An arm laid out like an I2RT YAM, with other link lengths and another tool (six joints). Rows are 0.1 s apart.
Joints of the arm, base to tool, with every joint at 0 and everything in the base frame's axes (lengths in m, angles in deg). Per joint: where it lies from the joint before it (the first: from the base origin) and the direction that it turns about. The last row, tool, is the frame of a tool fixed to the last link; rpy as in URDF.
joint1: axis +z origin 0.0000 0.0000 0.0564
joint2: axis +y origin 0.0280 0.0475 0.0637
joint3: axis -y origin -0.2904 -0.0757 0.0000
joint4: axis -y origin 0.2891 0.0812 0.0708
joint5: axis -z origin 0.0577 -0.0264 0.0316
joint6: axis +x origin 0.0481 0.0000 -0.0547
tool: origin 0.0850 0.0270 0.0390 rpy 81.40 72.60 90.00
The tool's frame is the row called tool.
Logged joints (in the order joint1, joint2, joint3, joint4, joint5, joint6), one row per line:
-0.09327 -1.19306 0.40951 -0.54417 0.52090 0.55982
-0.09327 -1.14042 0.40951 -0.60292 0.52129 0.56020
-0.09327 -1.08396 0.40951 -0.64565 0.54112 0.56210
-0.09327 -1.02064 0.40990 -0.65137 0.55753 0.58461
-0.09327 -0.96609 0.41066 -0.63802 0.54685 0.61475
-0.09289 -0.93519 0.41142 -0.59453 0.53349 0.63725
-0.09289 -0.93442 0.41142 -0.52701 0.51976 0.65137
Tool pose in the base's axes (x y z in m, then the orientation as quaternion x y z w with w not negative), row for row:
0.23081 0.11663 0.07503 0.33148 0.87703 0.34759 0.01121
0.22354 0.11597 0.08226 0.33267 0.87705 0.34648 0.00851
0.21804 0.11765 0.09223 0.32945 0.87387 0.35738 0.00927
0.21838 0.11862 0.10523 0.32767 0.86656 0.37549 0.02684
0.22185 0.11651 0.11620 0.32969 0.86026 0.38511 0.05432
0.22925 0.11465 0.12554 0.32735 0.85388 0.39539 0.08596
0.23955 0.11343 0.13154 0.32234 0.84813 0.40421 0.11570
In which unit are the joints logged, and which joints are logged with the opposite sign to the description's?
The joints are logged in radians. Opposite sign: joint1, joint2, joint5.
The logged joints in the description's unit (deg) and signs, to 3 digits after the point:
5.344 68.357 23.463 -31.179 -29.845 32.075
5.344 65.341 23.463 -34.545 -29.868 32.097
5.344 62.106 23.463 -36.993 -31.004 32.206
5.344 58.478 23.486 -37.321 -31.944 33.496
5.344 55.353 23.529 -36.556 -31.332 35.223
5.322 53.582 23.573 -34.064 -30.567 36.512
5.322 53.538 23.573 -30.195 -29.780 37.321

